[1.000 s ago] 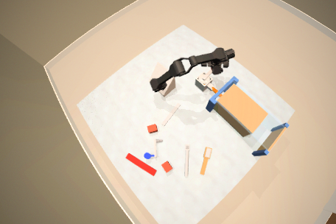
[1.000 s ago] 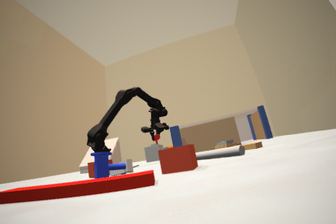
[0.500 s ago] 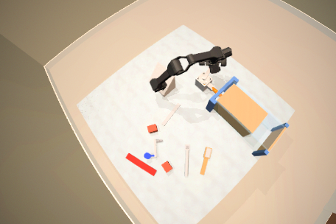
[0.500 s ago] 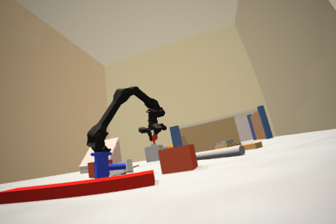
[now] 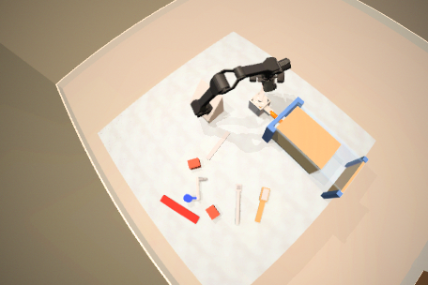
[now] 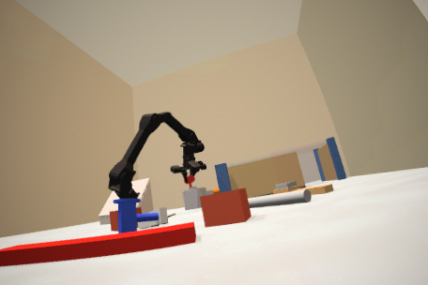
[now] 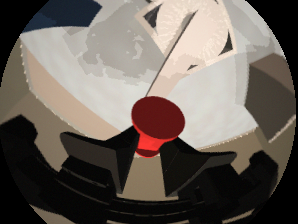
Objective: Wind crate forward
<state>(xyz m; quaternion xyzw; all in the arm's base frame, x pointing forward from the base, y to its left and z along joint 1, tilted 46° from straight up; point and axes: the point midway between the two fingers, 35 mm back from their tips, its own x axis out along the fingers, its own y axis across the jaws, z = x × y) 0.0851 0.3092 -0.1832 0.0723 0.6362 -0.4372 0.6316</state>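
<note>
Now: gripper tip 3 cm short of the winch handle, 4 cm to the left of it and 3 cm above it. From my gripper tip the other things lie so: grey winch 6 cm ahead, 10 cm to the right, 10 cm below; red knob 1 cm ahead, 1 cm to the right; blue frame post 23 cm ahead, 8 cm to the right, 3 cm below.
</note>
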